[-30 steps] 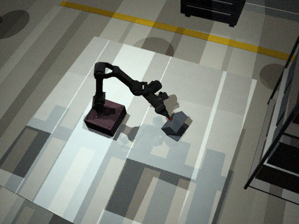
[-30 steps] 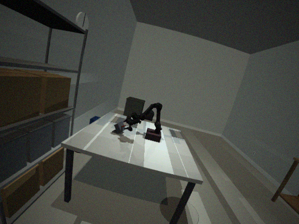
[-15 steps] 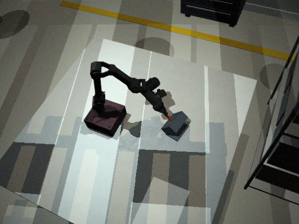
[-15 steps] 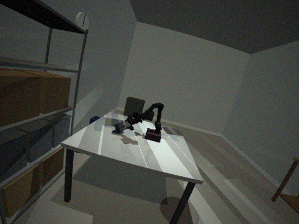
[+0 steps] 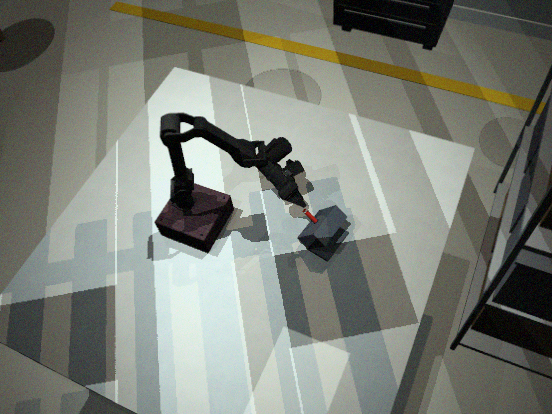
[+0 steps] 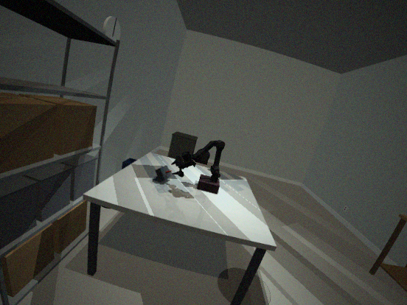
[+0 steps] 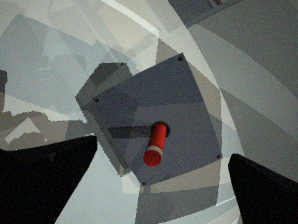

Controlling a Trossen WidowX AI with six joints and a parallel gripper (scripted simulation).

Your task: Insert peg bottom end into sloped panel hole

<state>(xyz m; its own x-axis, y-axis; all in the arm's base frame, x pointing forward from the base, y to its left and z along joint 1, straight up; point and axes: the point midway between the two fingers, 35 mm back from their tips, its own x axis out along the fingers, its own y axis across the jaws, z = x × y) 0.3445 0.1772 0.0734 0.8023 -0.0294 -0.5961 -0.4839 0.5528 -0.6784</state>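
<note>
Right now my gripper tip is 20 mm short of the red peg, 10 mm to the left of it and 40 mm above it. Also, from my gripper tip: grey sloped panel block 70 mm ahead, 10 mm to the right, 70 mm below.
</note>
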